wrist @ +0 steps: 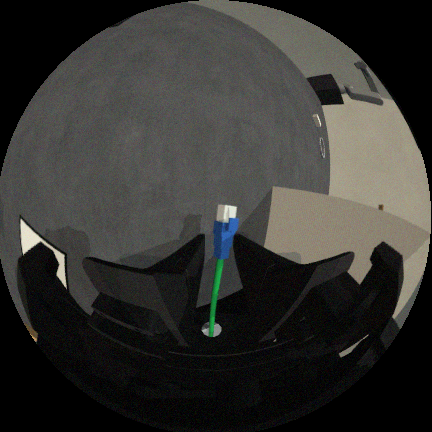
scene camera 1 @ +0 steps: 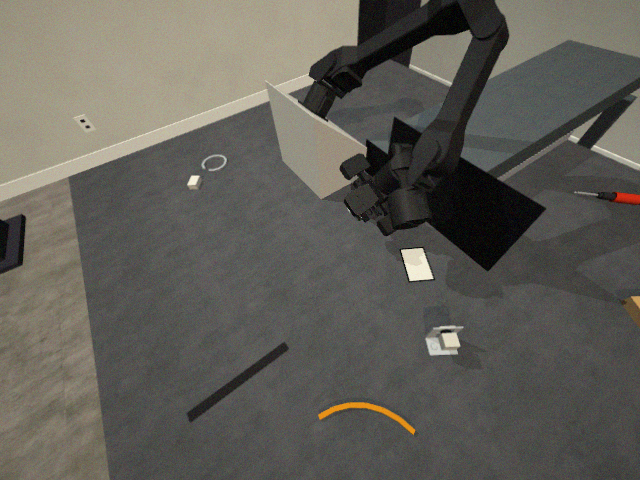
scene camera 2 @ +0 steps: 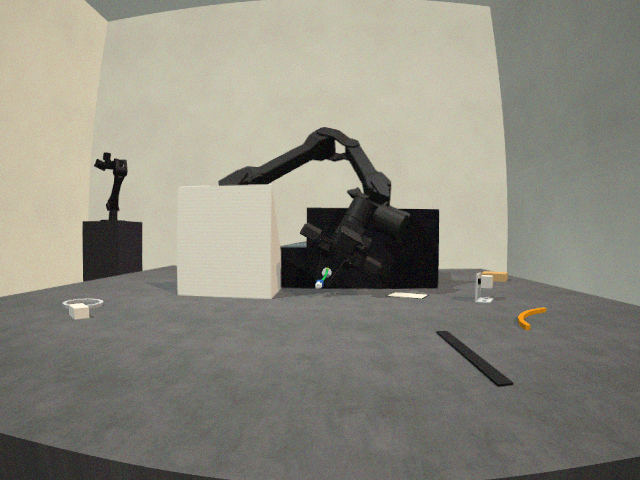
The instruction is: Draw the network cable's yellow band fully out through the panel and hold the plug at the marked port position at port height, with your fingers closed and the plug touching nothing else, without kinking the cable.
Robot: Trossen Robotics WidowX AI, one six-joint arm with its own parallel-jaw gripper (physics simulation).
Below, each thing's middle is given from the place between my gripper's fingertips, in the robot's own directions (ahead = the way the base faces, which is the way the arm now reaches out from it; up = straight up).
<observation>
Now: hand 1 cm to the left of the network plug (wrist: pixel 224 226). The rest, counted from my hand: black strip (scene camera 1: pixel 248 373) (20 cm ahead, 40 cm to the right, 3 cm below); white card (scene camera 1: pixel 415 260) (19 cm ahead, 2 cm to the left, 3 cm below).
</observation>
